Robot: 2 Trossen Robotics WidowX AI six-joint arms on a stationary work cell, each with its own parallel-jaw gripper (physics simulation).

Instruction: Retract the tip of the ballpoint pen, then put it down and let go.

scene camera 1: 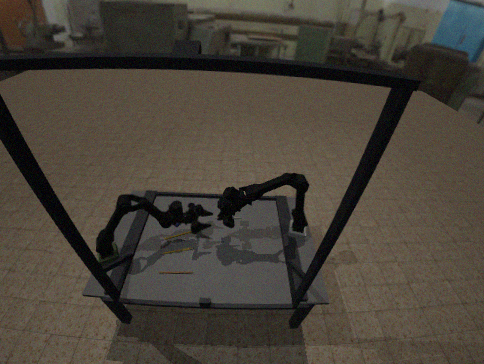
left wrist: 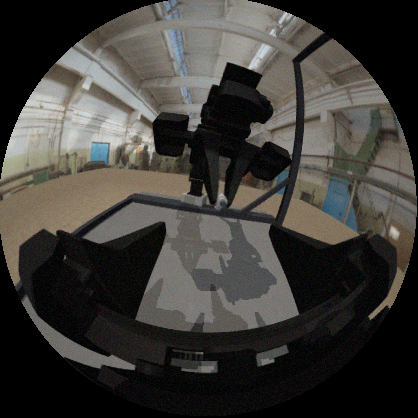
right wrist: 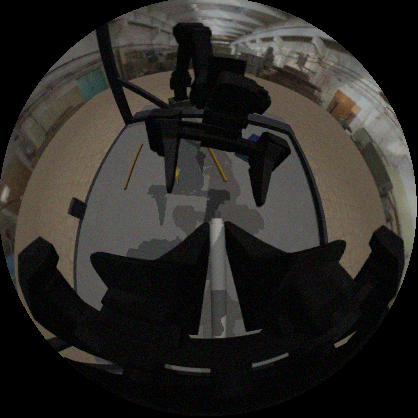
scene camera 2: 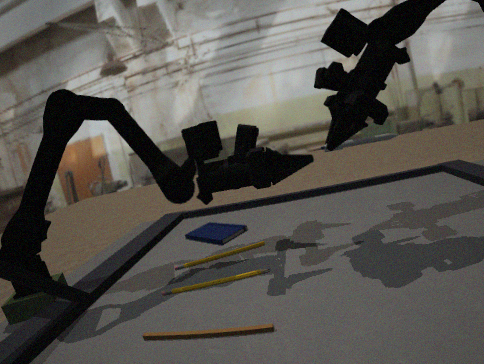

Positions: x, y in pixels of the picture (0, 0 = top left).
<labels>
A blue notebook (scene camera 2: 216, 233) rests on the table.
</labels>
